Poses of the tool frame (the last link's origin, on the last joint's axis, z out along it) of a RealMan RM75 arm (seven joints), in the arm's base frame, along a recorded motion.
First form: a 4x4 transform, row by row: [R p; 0 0 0 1], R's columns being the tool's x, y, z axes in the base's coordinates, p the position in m. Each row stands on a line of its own.
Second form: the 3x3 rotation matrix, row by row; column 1 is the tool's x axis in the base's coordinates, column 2 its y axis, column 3 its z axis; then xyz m. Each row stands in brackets. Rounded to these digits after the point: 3 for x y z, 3 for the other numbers.
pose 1, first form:
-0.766, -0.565, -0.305, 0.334
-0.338, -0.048, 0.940, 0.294
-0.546, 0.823, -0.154, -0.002
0, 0, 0, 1
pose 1, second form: [[-0.766, -0.565, -0.305], [-0.338, -0.048, 0.940], [-0.546, 0.823, -0.154]], [0.334, 0.294, -0.002]
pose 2, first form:
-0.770, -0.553, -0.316, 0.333
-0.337, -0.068, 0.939, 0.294
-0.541, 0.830, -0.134, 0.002
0, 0, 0, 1
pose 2, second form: [[-0.770, -0.553, -0.316], [-0.337, -0.068, 0.939], [-0.541, 0.830, -0.134]], [0.333, 0.294, 0.002]
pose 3, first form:
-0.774, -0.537, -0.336, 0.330
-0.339, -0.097, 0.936, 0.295
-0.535, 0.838, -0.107, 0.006
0, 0, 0, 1
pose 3, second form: [[-0.774, -0.537, -0.336], [-0.339, -0.097, 0.936], [-0.535, 0.838, -0.107]], [0.330, 0.295, 0.006]
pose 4, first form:
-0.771, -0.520, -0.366, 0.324
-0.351, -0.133, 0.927, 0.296
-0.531, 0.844, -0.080, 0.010
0, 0, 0, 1
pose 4, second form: [[-0.771, -0.520, -0.366], [-0.351, -0.133, 0.927], [-0.531, 0.844, -0.080]], [0.324, 0.296, 0.010]
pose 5, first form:
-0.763, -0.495, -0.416, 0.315
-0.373, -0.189, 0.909, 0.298
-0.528, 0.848, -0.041, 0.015
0, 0, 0, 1
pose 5, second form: [[-0.763, -0.495, -0.416], [-0.373, -0.189, 0.909], [-0.528, 0.848, -0.041]], [0.315, 0.298, 0.015]
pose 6, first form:
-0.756, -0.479, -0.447, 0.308
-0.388, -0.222, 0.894, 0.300
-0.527, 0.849, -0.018, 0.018
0, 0, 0, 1
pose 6, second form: [[-0.756, -0.479, -0.447], [-0.388, -0.222, 0.894], [-0.527, 0.849, -0.018]], [0.308, 0.300, 0.018]
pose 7, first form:
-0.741, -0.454, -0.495, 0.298
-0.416, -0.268, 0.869, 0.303
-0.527, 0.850, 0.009, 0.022
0, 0, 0, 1
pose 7, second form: [[-0.741, -0.454, -0.495], [-0.416, -0.268, 0.869], [-0.527, 0.850, 0.009]], [0.298, 0.303, 0.022]
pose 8, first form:
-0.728, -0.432, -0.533, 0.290
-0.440, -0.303, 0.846, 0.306
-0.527, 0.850, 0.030, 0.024
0, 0, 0, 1
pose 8, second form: [[-0.728, -0.432, -0.533], [-0.440, -0.303, 0.846], [-0.527, 0.850, 0.030]], [0.290, 0.306, 0.024]
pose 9, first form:
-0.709, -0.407, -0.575, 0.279
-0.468, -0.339, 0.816, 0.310
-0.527, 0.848, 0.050, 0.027
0, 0, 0, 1
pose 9, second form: [[-0.709, -0.407, -0.575], [-0.468, -0.339, 0.816], [-0.527, 0.848, 0.050]], [0.279, 0.310, 0.027]
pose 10, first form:
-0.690, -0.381, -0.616, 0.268
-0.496, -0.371, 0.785, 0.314
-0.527, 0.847, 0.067, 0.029
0, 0, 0, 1
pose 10, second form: [[-0.690, -0.381, -0.616], [-0.496, -0.371, 0.785], [-0.527, 0.847, 0.067]], [0.268, 0.314, 0.029]
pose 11, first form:
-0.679, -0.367, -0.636, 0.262
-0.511, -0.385, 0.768, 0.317
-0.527, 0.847, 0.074, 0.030
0, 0, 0, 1
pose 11, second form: [[-0.679, -0.367, -0.636], [-0.511, -0.385, 0.768], [-0.527, 0.847, 0.074]], [0.262, 0.317, 0.030]
